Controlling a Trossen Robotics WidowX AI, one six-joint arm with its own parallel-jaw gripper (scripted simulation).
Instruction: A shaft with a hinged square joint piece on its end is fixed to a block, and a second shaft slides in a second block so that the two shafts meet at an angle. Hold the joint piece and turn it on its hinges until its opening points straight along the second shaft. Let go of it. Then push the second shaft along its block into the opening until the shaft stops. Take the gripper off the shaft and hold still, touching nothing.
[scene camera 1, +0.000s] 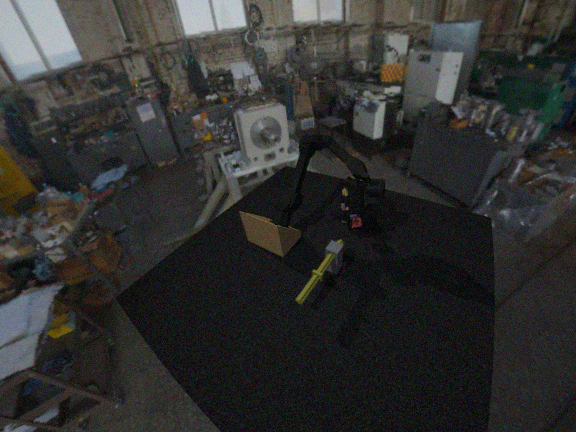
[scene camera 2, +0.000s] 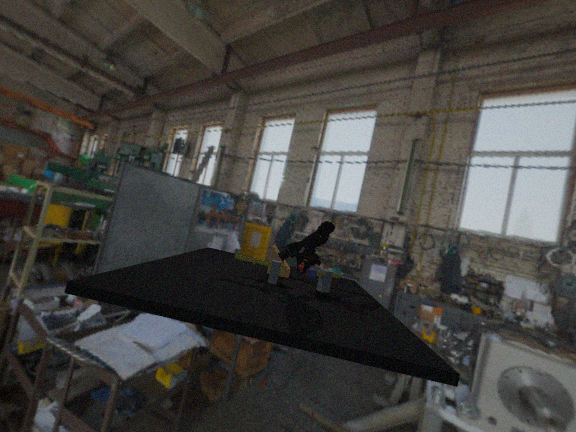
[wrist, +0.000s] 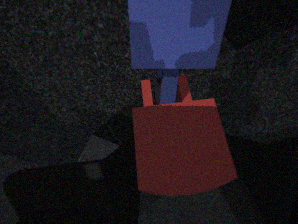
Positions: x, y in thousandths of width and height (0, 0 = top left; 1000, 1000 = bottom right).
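Note:
You can find my gripper (scene camera 1: 617, 534) there, and I can see my gripper (wrist: 559, 596) in this one as well.

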